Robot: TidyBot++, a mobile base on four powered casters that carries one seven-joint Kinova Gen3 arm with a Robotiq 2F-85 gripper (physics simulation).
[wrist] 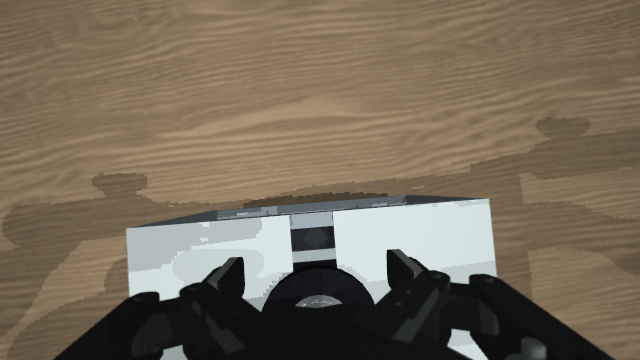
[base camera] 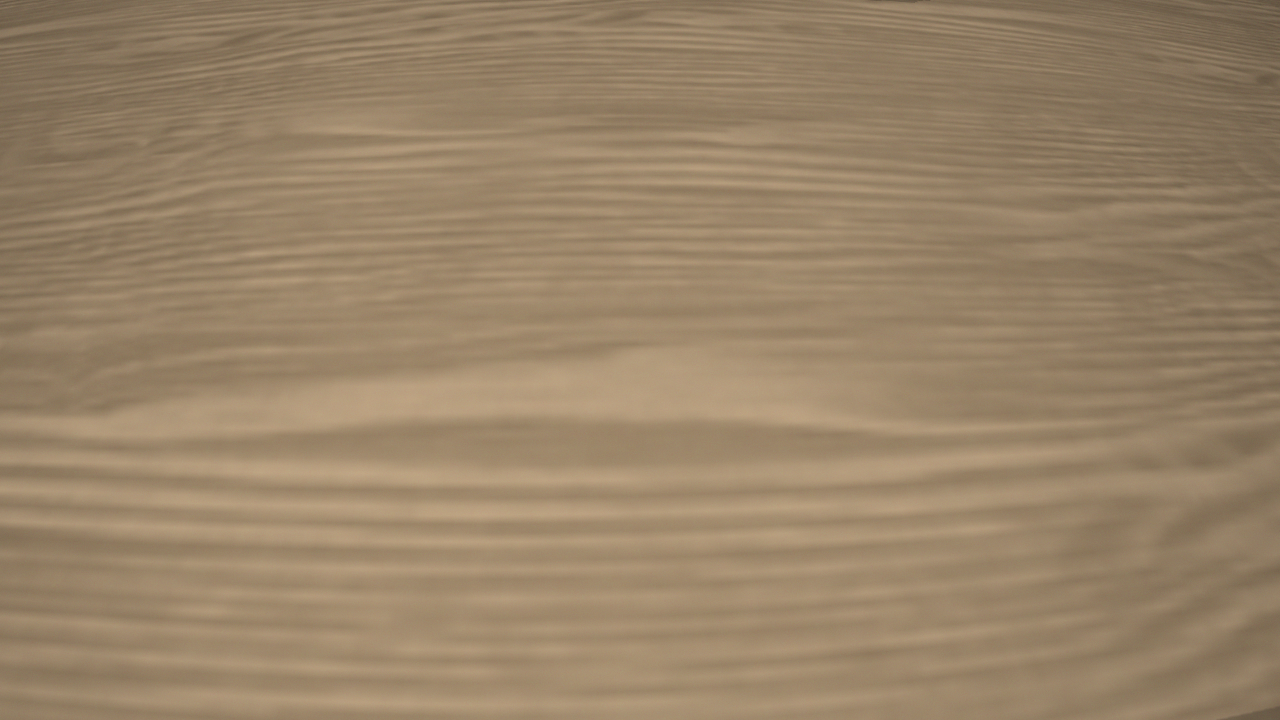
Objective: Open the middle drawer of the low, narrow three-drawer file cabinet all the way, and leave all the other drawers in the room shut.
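Places are measured from the arm's base along level axes (x ahead, y left, z up), in centimetres.
Pixels of known places: gripper, between the fingertips: (wrist: 316, 269).
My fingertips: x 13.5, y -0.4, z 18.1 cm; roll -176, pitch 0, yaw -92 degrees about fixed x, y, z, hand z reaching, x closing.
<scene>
Behind a point stands the place of what it marks.
The low, narrow three-drawer file cabinet does not show in the base camera view or the wrist view, so how its drawers stand cannot be told from them. My gripper (wrist: 316, 269) @[x 13.5, y -0.4, z 18.1 cm] is open and empty in the wrist view. It points down over a white box-shaped body (wrist: 410, 232) @[x 11.3, y -13.5, z -1.4 cm], which looks like my own mobile base. The gripper does not show in the base camera view.
The wood-grain floor (base camera: 640, 268) @[x 53.1, y -1.2, z -39.6 cm] (wrist: 320, 75) @[x 51.6, y -5.3, z -39.7 cm] spreads through both views. Shadows of the arm (wrist: 55, 220) lie on it on both sides of the white body. A small dark patch (base camera: 899, 0) @[x 113.9, y -37.4, z -39.6 cm] touches the top edge of the base camera view.
</scene>
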